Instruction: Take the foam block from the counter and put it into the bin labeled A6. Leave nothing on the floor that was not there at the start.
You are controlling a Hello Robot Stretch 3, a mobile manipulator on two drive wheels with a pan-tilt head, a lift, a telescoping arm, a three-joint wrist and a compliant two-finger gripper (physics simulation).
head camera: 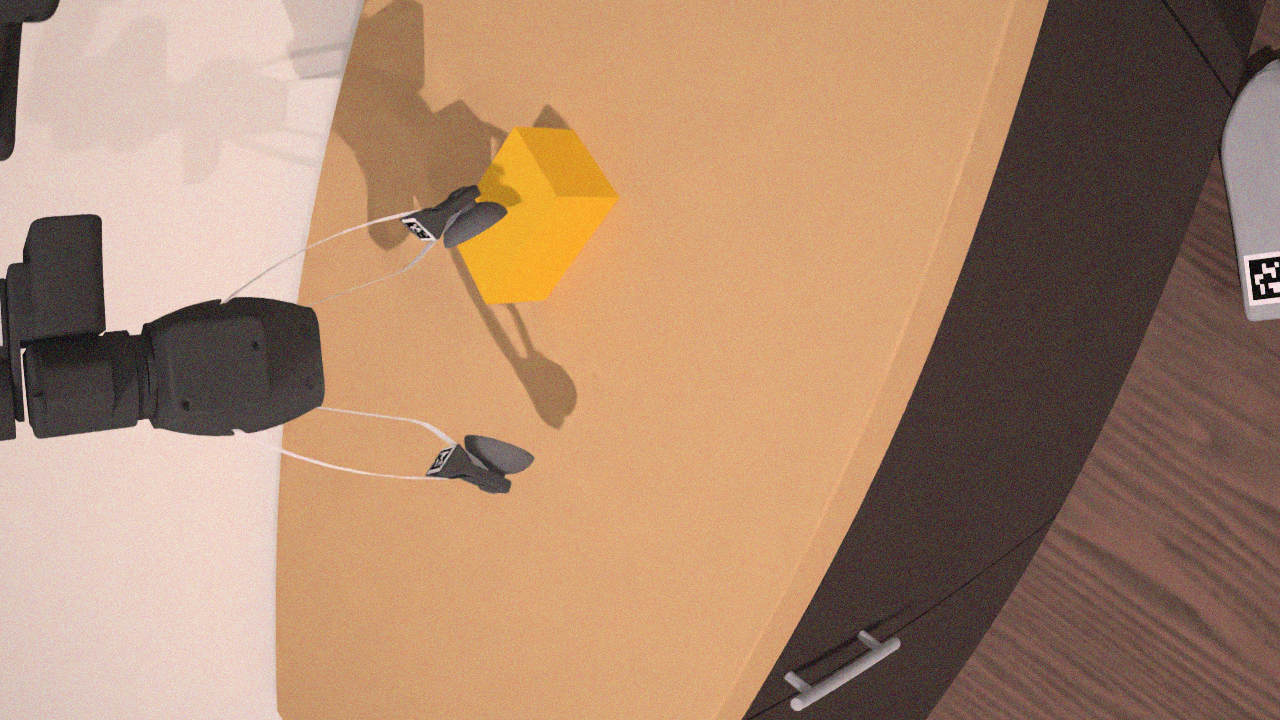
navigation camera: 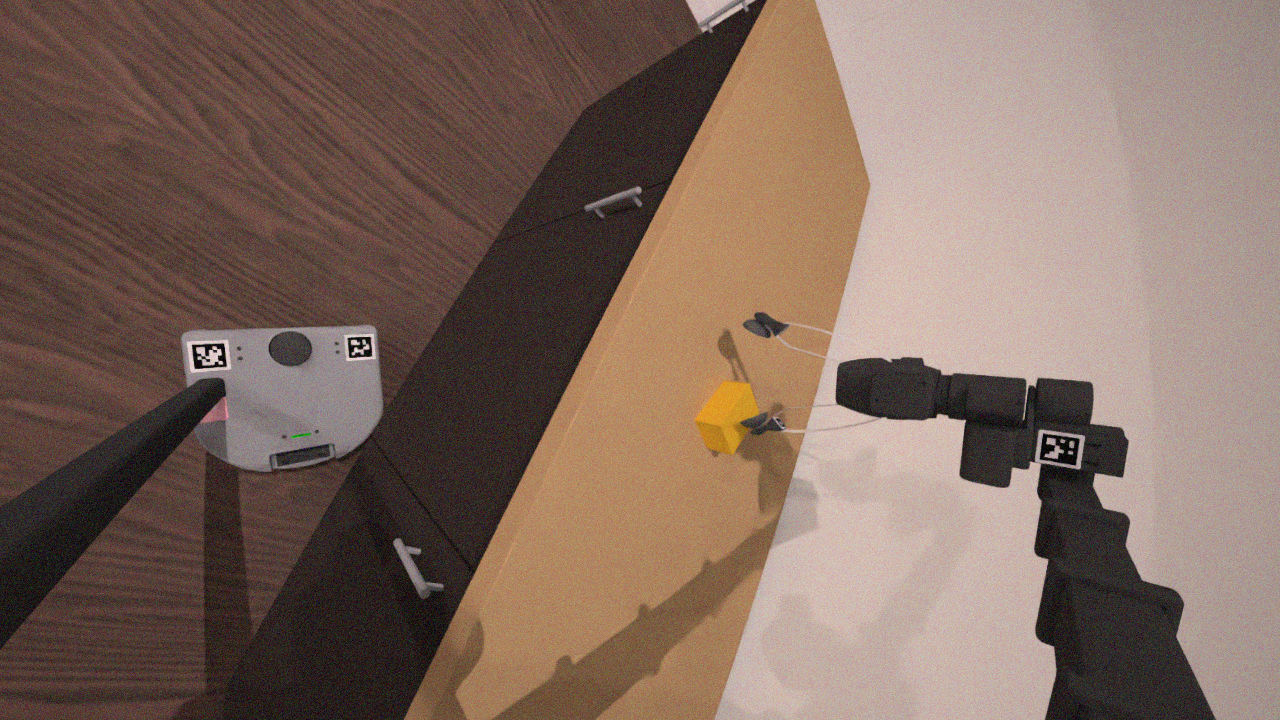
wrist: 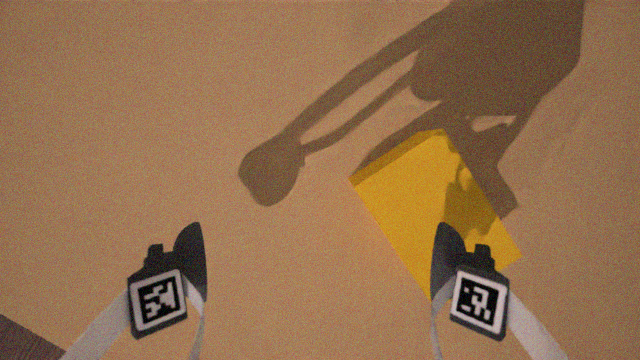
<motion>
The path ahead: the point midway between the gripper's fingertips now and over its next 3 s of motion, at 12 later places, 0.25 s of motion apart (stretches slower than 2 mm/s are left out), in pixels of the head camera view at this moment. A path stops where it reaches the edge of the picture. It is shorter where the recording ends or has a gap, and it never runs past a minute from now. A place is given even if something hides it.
The gripper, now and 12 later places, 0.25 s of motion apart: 511,335; 508,344; 507,365; 512,382; 514,387; 514,387; 515,395; 520,420; 527,458; 534,495; 539,518; 541,525; 541,526
</motion>
